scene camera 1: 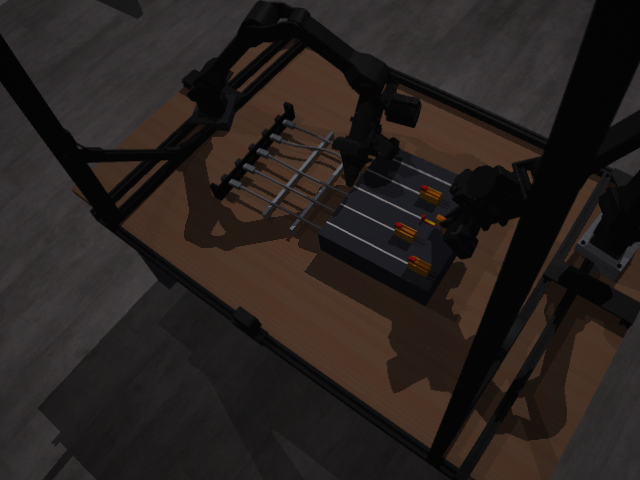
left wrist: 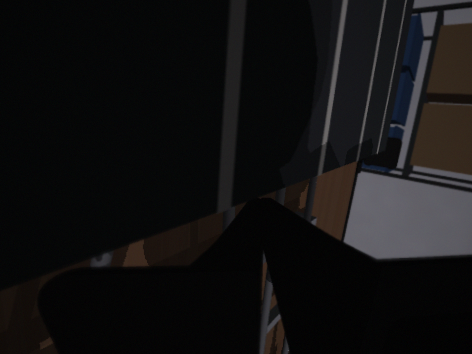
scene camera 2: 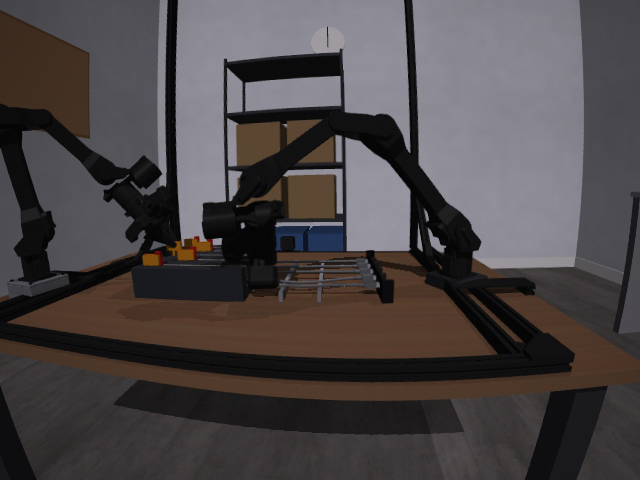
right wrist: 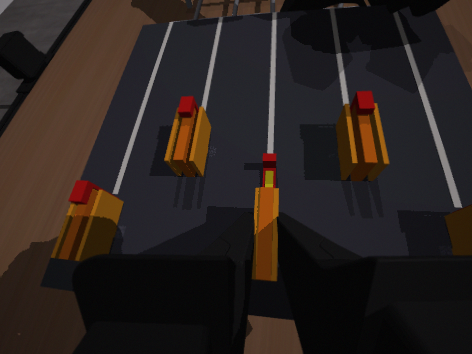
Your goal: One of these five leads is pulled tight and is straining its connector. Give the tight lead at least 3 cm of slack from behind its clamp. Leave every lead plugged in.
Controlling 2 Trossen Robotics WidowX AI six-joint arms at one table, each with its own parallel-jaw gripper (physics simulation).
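Seen in the pictures: left gripper, between the fingertips: [scene camera 1: 348,186] [left wrist: 259,208] [scene camera 2: 264,263]; right gripper, between the fingertips: [scene camera 1: 442,222] [scene camera 2: 176,245] [right wrist: 263,221]; left arm's base, origin of its link: [scene camera 1: 213,108] [scene camera 2: 457,274]; right arm's base, origin of its link: [scene camera 1: 611,240] [scene camera 2: 37,277].
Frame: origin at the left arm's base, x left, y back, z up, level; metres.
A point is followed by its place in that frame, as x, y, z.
Five grey leads [scene camera 1: 294,171] {-0.181, -0.244, -0.002} [scene camera 2: 328,276] {-0.108, -0.269, 0.000} run from a black connector strip [scene camera 1: 288,110] {-0.012, -0.201, 0.015} [scene camera 2: 385,281] {0.007, -0.204, 0.016} across two grey cross bars [scene camera 1: 299,173] {-0.188, -0.257, -0.002} onto a black block [scene camera 1: 361,228] {-0.348, -0.418, 0.039} [right wrist: 238,105] {-0.315, -0.482, 0.039}. Orange clamps with red tips [scene camera 1: 406,231] {-0.361, -0.509, 0.062} [right wrist: 188,140] {-0.357, -0.514, 0.061} sit on the block. My right gripper [scene camera 1: 444,221] {-0.334, -0.577, 0.063} [scene camera 2: 163,243] [right wrist: 263,221] {-0.334, -0.577, 0.063} is shut on the middle lead's orange clamp [right wrist: 265,228] {-0.335, -0.584, 0.074}, whose lead [right wrist: 271,88] {-0.287, -0.479, 0.039} runs straight away from it. My left gripper [scene camera 1: 351,181] {-0.231, -0.376, 0.019} [scene camera 2: 262,278] [left wrist: 259,208] {-0.231, -0.376, 0.019} is shut and points down at the block's edge, among the leads. The wrist view is mostly dark.
A black frame rail [scene camera 1: 247,324] {-0.575, -0.226, 0.026} edges the wooden table [scene camera 1: 270,286] {-0.465, -0.240, -0.027}. A thick black post [scene camera 1: 509,286] {-0.768, -0.590, 0.652} stands at the right. A shelf rack [scene camera 2: 342,143] with boxes stands behind the table.
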